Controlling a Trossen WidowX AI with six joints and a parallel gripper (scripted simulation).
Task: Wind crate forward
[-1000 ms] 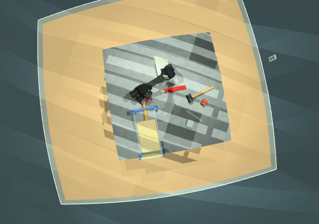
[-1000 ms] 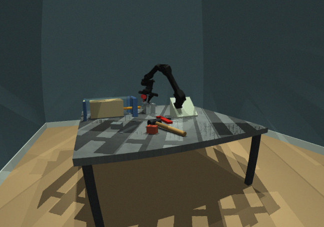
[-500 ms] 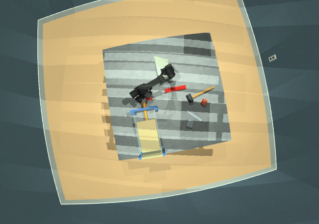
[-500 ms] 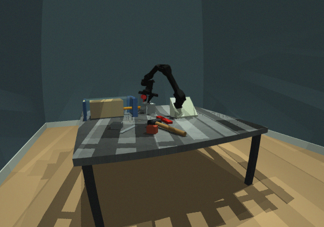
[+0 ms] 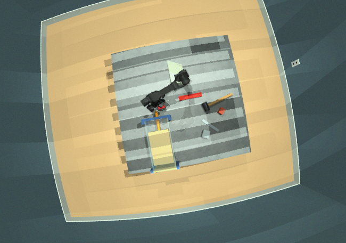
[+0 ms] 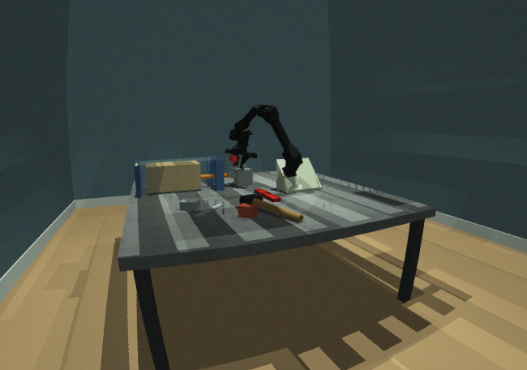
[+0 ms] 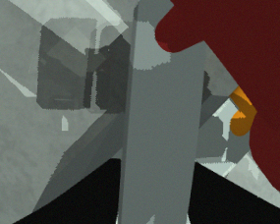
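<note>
Right now the red spool-shaped handle grip is 40 mm ahead of my gripper tip, 30 mm to the left of it and 50 mm above it. The rest, counted from my gripper tip: winch handle (10 mm ahead, 10 mm to the left, 20 mm above); then grey winch (60 mm behind, 30 mm to the right, 70 mm below); then red flat bar (320 mm to the left, 90 mm below).
</note>
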